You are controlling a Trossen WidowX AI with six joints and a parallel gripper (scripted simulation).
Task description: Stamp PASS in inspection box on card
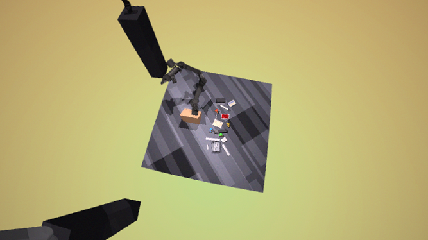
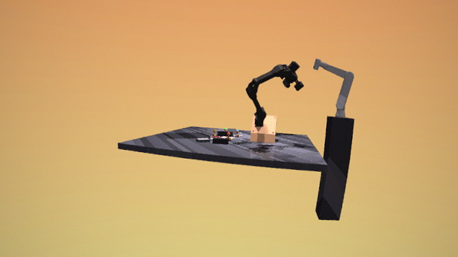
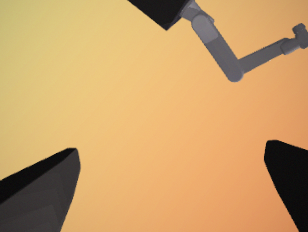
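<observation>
My gripper tip is now 600 mm short of the green-topped stamp, 450 mm above it and 280 mm to the left of it. From my gripper tip the other things lie so: red stamp 520 mm ahead, 450 mm below; blue stamp 480 mm ahead, 460 mm below, 230 mm to the right; cream card 550 mm ahead, 480 mm below, 140 mm to the right.
</observation>
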